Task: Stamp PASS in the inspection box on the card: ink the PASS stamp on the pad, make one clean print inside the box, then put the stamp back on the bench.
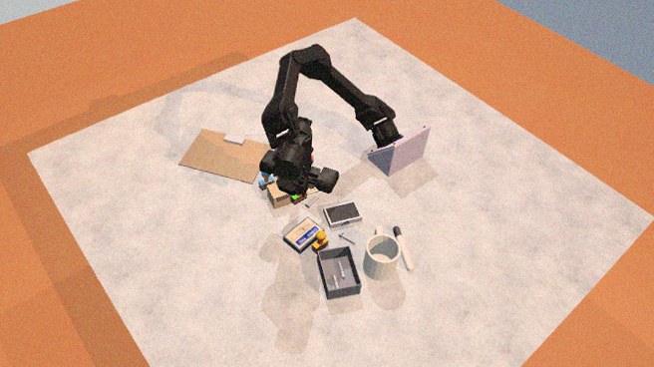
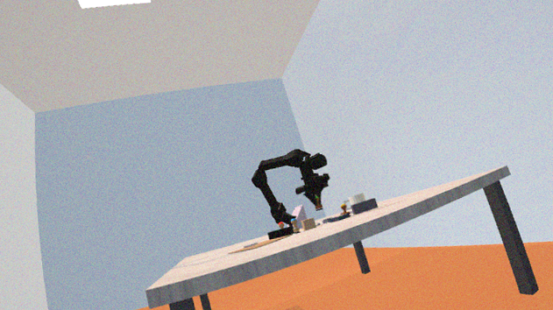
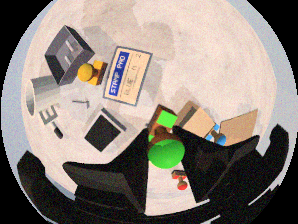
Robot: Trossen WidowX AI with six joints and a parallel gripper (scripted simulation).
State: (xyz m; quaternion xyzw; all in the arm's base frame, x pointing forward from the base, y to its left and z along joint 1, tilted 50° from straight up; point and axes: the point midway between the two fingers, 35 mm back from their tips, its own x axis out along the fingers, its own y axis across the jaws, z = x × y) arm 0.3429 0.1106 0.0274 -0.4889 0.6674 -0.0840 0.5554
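My gripper tip is now 70 mm to the left of the cardboard box, 70 mm above it and 10 mm short of it. From my gripper tip the other things lie so: green-knobbed stamp right at my gripper tip; then ink pad 100 mm behind, 90 mm below, 60 mm to the left; then yellow-knobbed stamp 110 mm to the left, 70 mm below, 10 mm ahead.
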